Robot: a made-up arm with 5 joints.
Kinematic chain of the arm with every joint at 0, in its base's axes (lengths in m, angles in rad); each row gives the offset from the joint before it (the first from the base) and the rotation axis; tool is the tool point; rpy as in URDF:
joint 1: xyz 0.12 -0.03 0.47 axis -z
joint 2: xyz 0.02 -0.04 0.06 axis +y
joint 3: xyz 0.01 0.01 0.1 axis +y
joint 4: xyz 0.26 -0.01 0 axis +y
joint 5: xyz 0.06 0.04 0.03 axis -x
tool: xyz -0.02 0 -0.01 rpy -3.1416 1.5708 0
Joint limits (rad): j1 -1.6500..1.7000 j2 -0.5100..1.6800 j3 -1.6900..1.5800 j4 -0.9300..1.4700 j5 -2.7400..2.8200
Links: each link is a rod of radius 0.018 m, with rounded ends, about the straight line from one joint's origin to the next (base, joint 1, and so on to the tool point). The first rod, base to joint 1, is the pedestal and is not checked.
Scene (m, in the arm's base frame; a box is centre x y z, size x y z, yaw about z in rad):
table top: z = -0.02
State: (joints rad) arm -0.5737 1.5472 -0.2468 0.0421 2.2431
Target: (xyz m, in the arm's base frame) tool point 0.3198 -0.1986 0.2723
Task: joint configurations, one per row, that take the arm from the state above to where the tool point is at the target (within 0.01 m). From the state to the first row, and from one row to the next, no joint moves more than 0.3 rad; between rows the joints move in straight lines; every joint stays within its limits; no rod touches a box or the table.
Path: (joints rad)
1: -0.3249 1.5153 -0.2336 0.0277 2.2367
2: -0.0761 1.4833 -0.2204 0.0134 2.2304
3: 0.1727 1.4514 -0.2072 -0.0010 2.2240
4: 0.4214 1.4195 -0.1941 -0.0154 2.2176
5: 0.6702 1.3876 -0.1809 -0.0297 2.2113

